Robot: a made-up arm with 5 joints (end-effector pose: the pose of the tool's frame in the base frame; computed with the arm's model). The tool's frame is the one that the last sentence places.
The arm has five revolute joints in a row. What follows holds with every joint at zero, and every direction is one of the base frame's.
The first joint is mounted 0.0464 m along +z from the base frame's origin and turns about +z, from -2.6 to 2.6 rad.
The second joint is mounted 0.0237 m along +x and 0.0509 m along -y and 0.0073 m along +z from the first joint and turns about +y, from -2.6 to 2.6 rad.
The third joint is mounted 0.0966 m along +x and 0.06 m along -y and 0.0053 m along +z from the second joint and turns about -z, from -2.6 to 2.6 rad.
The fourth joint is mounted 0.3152 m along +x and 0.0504 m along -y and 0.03 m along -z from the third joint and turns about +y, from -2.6 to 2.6 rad.
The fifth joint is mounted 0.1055 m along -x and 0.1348 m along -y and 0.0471 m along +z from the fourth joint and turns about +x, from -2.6 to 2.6 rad.
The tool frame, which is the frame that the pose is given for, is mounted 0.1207 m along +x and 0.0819 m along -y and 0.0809 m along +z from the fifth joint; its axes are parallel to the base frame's.
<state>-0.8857 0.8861 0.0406 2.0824 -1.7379</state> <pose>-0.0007 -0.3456 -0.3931 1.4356 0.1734 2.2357</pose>
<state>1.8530 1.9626 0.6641 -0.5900 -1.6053</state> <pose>0.3316 0.1119 -0.1991 -3.0235 0.9565 0.7587</pose>
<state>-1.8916 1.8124 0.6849 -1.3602 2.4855</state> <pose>-0.4389 0.2175 -0.2188 1.7548 0.4019 -2.0358</pose>
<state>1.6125 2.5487 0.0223 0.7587 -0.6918</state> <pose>0.3324 -0.3560 -0.3103 2.4624 -0.1659 -1.5127</pose>
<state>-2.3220 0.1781 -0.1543 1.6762 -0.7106</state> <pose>-0.5775 -0.2811 -0.1077 2.3332 1.2881 0.8776</pose>
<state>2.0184 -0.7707 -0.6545 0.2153 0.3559</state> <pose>-0.0467 0.3928 0.4837 -0.1219 -0.3970 2.7192</pose>
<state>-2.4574 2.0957 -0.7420 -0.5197 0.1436</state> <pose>0.0302 0.1956 -0.4069 1.9138 0.9315 -1.0706</pose>
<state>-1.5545 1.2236 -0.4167 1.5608 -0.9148</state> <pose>-0.0712 -0.1936 -0.5252 1.8086 0.3563 1.5828</pose>
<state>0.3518 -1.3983 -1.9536 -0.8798 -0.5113</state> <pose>-0.0777 0.1406 0.2874 -1.6760 0.1024 2.8570</pose>
